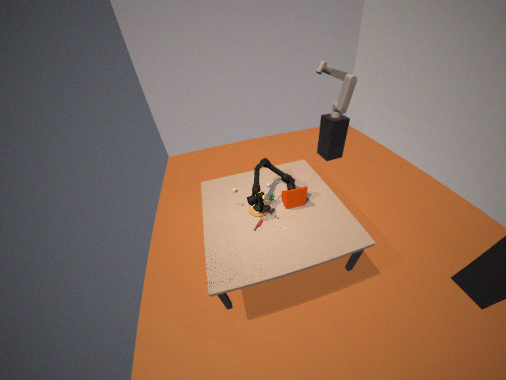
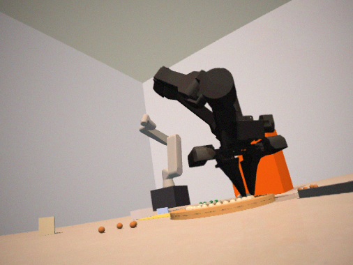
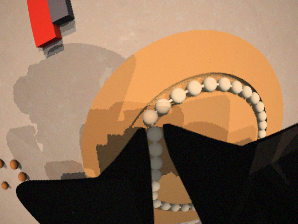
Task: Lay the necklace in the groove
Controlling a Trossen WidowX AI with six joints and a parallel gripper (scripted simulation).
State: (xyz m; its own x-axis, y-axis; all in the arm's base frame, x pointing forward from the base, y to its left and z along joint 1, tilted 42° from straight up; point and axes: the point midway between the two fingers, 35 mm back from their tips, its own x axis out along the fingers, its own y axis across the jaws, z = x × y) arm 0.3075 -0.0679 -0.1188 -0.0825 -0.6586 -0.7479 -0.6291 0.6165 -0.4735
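Now: gripper tip 6 cm to the left of the round wooden bead board and 1 cm above it. Also, from my gripper tip: tan cube: 39 cm to the right, 16 cm ahead; yellow flat piece: 22 cm to the right, 6 cm behind, 1 cm below; red-handled tool: 12 cm to the left, 6 cm ahead, 1 cm below.
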